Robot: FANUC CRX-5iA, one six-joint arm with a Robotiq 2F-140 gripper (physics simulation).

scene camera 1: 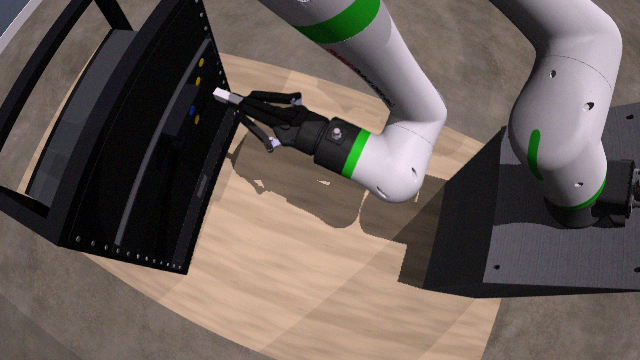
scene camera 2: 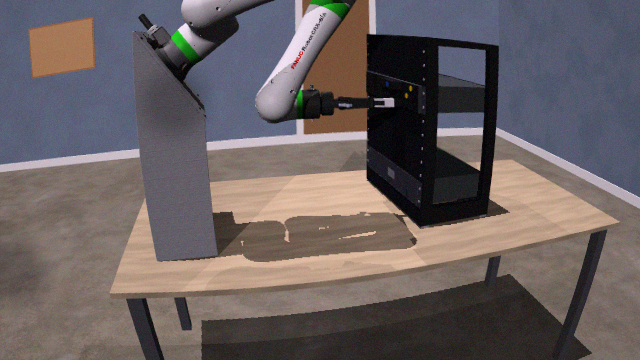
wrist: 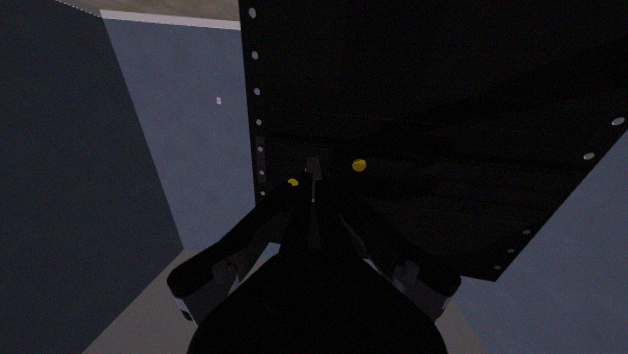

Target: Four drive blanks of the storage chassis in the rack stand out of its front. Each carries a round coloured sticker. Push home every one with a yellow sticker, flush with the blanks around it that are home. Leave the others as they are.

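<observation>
The black storage chassis sits in the rack. In scene camera 1, two yellow stickers are near its far end; a blue sticker and another yellow sticker are nearer. Scene camera 2 shows the blue sticker and two yellow ones. The wrist view shows yellow stickers on either side of the fingers, plus a yellow sliver. My gripper is shut and empty, its tips close to the chassis front. Contact and blank depths are too dark to tell.
The black rack stands on the wooden table. A lower unit is mounted under the chassis. The arm's grey pedestal stands opposite. Rack side rails with screws flank the chassis front.
</observation>
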